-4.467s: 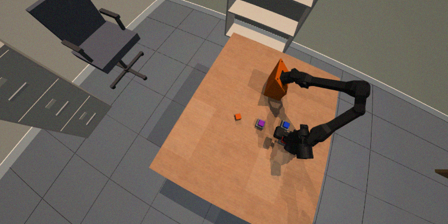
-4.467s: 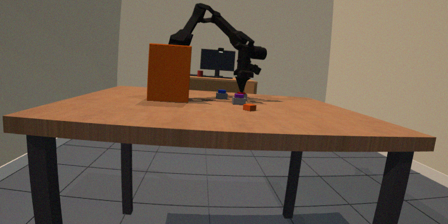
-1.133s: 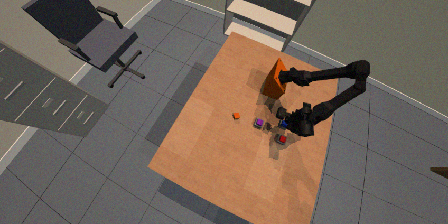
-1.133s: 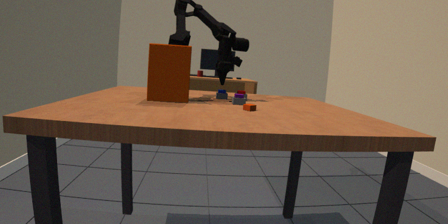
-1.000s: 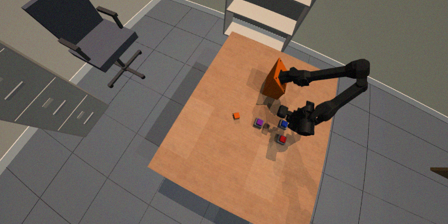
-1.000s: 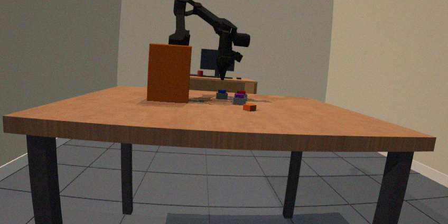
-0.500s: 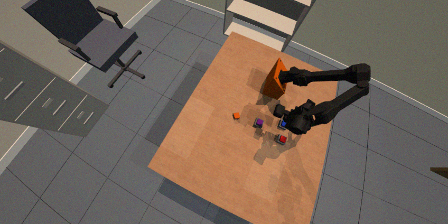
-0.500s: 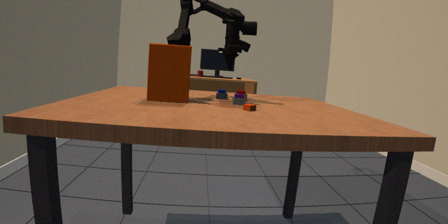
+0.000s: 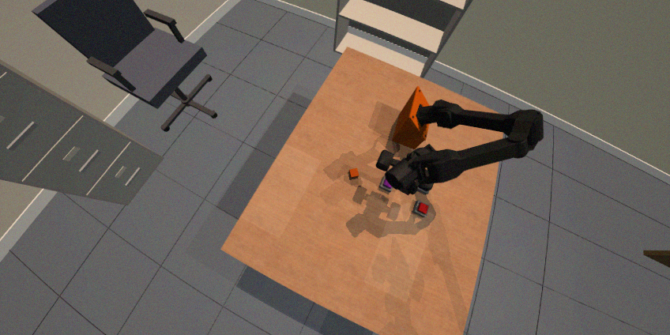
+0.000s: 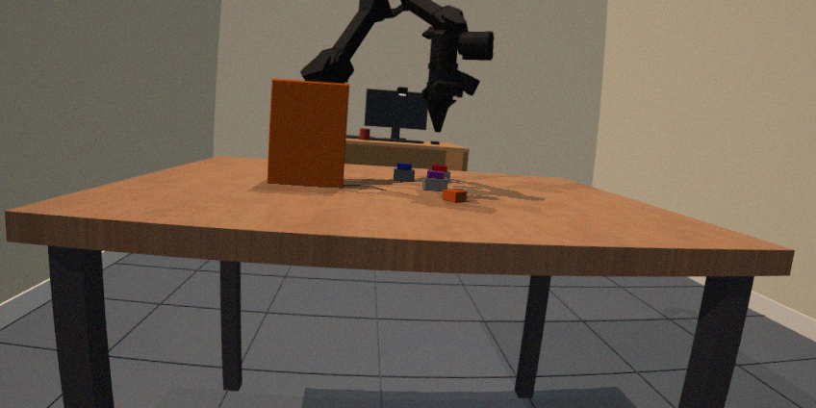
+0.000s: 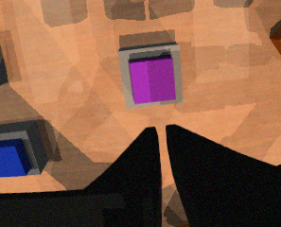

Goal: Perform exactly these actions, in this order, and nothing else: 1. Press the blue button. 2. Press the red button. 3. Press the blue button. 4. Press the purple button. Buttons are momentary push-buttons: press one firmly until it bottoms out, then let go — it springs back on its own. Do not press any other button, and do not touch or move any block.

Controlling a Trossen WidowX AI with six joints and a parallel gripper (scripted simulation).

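Right now the purple button is 90 mm below my gripper tip. From my gripper tip the other things lie so: blue button 140 mm to the left, 90 mm below, 60 mm behind; then small orange block 140 mm to the right, 110 mm below, 20 mm ahead; then red button 160 mm to the left, 90 mm below, 30 mm ahead.
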